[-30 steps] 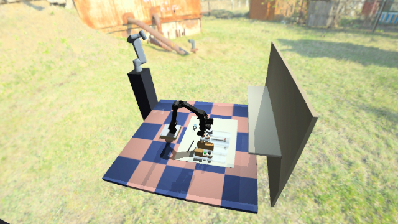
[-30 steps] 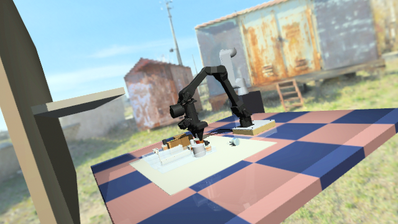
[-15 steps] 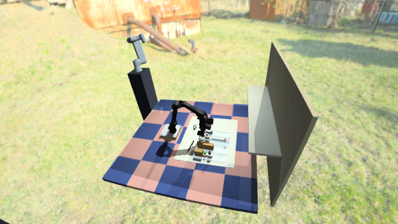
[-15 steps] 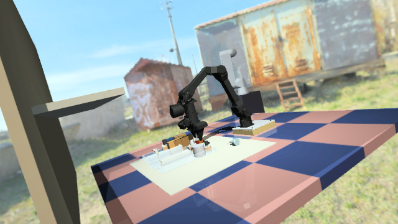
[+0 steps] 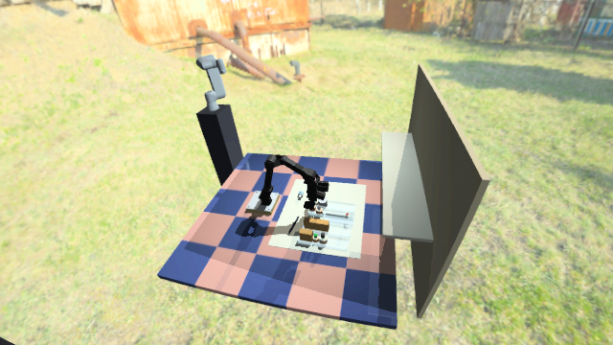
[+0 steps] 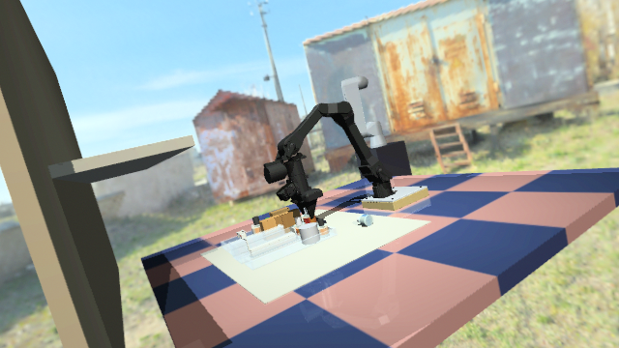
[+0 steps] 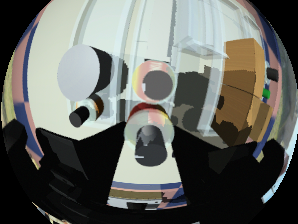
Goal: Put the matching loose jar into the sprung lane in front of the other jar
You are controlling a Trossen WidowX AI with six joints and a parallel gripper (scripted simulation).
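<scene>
The clear lane tray lies 15 cm ahead of my gripper tip, 2 cm to the right of it and 4 cm below it. Also, from my gripper tip: thin black stick (9 cm behind, 13 cm to the right, 5 cm below); shelf wall (62 cm ahead, 6 cm to the left, 34 cm above).
</scene>
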